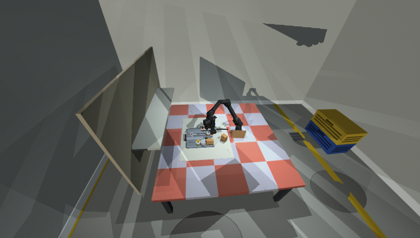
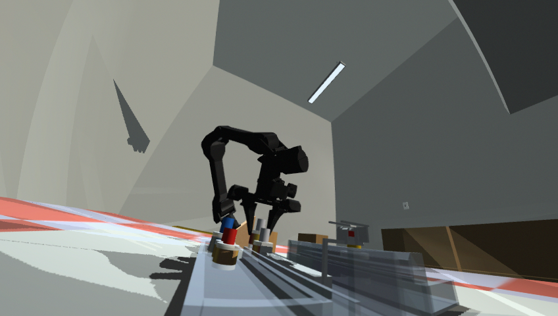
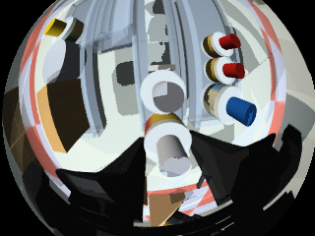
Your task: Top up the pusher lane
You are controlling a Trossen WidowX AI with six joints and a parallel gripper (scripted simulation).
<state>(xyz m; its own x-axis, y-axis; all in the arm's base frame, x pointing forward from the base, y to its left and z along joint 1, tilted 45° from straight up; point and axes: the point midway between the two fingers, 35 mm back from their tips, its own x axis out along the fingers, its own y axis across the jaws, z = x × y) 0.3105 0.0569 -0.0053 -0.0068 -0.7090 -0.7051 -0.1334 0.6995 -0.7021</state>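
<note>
Right now my gripper tip is 20 mm short of the brown box, 130 mm to the right of it and 10 mm above it. Round my gripper tip: grey lane rack (160 mm ahead, 40 mm to the left, 30 mm below); tall panel (630 mm ahead, 60 mm to the left, 350 mm above).
</note>
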